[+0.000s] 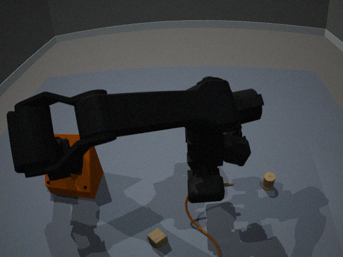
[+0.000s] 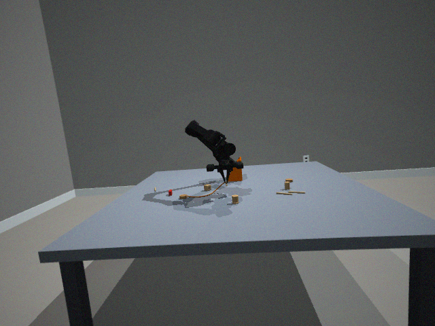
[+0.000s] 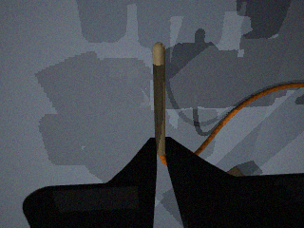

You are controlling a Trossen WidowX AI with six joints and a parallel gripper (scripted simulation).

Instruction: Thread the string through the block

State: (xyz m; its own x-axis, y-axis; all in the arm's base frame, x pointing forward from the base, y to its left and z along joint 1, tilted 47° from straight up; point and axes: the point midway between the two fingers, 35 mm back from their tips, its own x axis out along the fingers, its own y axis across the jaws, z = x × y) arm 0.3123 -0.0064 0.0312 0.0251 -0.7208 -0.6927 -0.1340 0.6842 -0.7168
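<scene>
Right now my gripper tip is 80 mm past the wooden block, 110 mm to the left of it and 40 mm above it. Also, from my gripper tip: thin wooden stick: 10 mm ahead; then round wooden button: 50 mm ahead, 220 mm to the right, 50 mm below; then red piece: 20 mm behind, 310 mm to the right, 50 mm below.
</scene>
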